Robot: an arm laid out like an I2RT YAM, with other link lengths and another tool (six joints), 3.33 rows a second.
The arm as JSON. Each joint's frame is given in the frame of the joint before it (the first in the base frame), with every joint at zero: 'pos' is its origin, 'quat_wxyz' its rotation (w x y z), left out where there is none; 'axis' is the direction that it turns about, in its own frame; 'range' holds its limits. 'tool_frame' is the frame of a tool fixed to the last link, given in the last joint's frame.
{
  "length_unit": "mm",
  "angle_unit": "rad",
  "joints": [
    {
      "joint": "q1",
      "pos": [
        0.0,
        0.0,
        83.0
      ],
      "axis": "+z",
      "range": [
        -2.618,
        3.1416
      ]
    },
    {
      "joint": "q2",
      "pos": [
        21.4,
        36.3,
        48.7
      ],
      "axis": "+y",
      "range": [
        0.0,
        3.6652
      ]
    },
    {
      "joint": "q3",
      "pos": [
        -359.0,
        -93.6,
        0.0
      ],
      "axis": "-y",
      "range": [
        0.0,
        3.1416
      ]
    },
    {
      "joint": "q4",
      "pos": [
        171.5,
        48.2,
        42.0
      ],
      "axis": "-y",
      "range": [
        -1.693,
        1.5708
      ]
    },
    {
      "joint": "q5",
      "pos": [
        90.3,
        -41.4,
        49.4
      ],
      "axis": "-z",
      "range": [
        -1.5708,
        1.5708
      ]
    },
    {
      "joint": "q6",
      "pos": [
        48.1,
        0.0,
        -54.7
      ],
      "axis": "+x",
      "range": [
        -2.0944,
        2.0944
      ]
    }
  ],
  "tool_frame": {
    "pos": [
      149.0,
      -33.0,
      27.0
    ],
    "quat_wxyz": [
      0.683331,
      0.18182,
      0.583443,
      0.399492
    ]
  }
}
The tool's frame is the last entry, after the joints.
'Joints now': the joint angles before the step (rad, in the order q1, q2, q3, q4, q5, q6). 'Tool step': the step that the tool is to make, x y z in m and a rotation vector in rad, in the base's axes. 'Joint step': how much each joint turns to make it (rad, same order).
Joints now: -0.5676, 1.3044, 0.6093, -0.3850, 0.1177, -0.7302
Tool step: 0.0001, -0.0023, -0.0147, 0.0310, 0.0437, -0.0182
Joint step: -0.0002, 0.0593, -0.0111, 0.0148, 0.0057, 0.0174
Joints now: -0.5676, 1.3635, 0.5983, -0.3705, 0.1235, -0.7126
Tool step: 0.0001, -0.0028, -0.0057, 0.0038, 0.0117, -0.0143
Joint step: -0.0008, 0.0242, -0.0131, 0.0240, 0.0084, 0.0111
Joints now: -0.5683, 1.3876, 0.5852, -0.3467, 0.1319, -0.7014
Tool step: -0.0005, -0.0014, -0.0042, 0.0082, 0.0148, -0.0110
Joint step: 0.0000, 0.0194, -0.0002, 0.0014, 0.0054, 0.0097
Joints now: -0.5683, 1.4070, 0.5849, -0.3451, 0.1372, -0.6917
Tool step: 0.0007, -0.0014, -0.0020, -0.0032, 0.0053, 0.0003
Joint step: 0.0004, 0.0100, -0.0062, 0.0137, 0.0052, -0.0021
